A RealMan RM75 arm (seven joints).
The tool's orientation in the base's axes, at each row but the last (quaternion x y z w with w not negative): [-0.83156 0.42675 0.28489 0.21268]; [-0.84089 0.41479 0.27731 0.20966]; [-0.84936 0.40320 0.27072 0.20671]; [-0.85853 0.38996 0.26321 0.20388]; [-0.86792 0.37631 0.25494 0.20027]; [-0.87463 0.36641 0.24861 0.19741]
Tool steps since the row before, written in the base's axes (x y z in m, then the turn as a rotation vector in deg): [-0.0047 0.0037 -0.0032 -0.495 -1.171 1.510]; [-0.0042 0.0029 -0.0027 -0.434 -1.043 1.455]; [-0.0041 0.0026 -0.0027 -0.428 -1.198 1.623]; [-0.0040 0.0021 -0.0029 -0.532 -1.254 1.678]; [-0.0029 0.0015 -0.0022 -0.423 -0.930 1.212]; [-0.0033 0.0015 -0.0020 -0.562 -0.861 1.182]
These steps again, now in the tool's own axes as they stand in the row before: [-0.0023 0.0022 0.0060 -0.535 0.883 -1.683]; [-0.0021 0.0021 0.0050 -0.543 0.767 -1.584]; [-0.0020 0.0021 0.0048 -0.557 0.832 -1.803]; [-0.0016 0.0022 0.0046 -0.617 0.939 -1.847]; [-0.0012 0.0016 0.0034 -0.455 0.723 -1.336]; [-0.0017 0.0018 0.0033 -0.559 0.785 -1.235]
